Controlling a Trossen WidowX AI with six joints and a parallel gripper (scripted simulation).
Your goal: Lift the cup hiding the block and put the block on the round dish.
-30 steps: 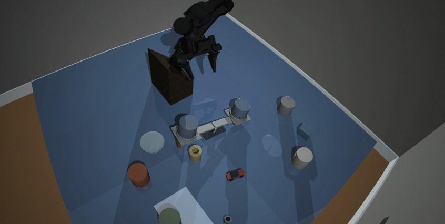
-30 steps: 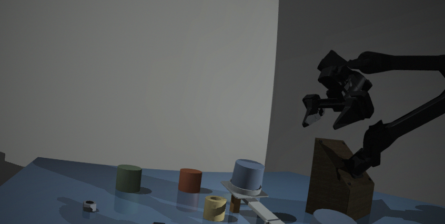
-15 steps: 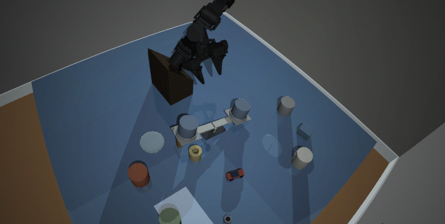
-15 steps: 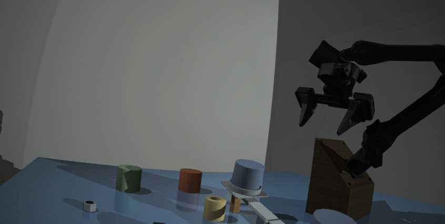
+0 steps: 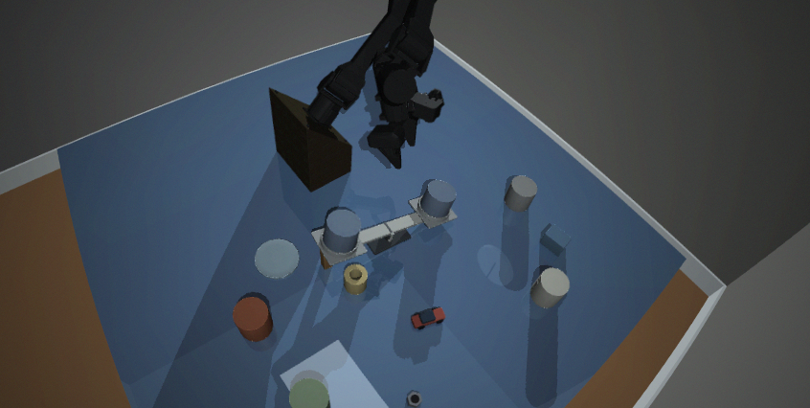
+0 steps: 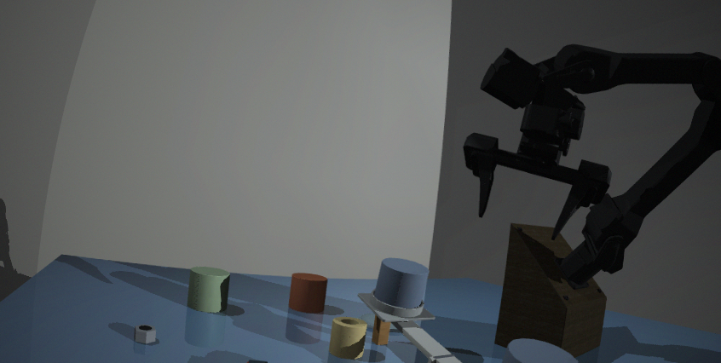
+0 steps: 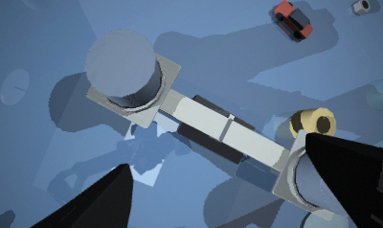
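Now: gripper tip 15 cm above the blue-grey cup, 10 cm to the right of it and 5 cm short of it. Round my gripper tip: pale green block: 17 cm below, 8 cm to the left, 5 cm ahead; red toy car: 25 cm ahead, 20 cm below, 12 cm to the right; yellow ring: 19 cm to the right, 19 cm below, 9 cm ahead.
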